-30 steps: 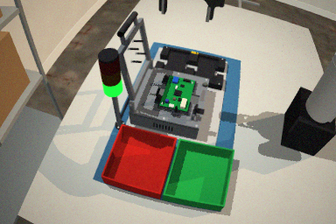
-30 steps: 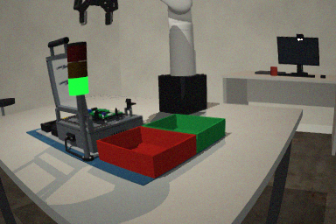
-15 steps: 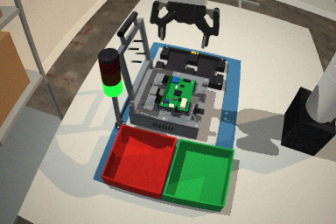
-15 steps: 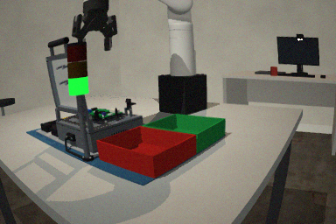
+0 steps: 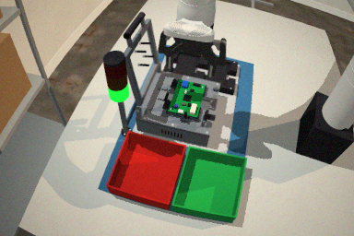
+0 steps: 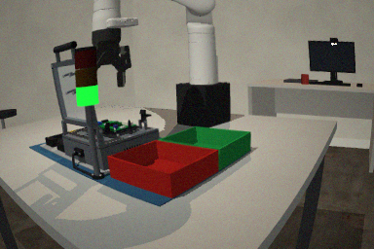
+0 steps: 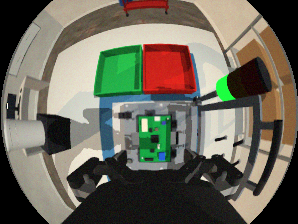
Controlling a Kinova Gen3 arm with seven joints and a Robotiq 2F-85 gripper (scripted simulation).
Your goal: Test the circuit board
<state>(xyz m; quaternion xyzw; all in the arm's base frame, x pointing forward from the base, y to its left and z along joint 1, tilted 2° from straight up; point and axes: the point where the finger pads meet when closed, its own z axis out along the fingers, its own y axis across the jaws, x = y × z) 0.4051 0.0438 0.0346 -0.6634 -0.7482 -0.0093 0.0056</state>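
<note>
Now: hand 1 cm to the right of the green circuit board and 9 cm above it. Round my hand: tester lid: 11 cm ahead, 2 cm to the left, 2 cm above; then green bin: 13 cm behind, 19 cm to the left, 15 cm below; then red bin: 2 cm ahead, 21 cm to the left, 15 cm below.
</note>
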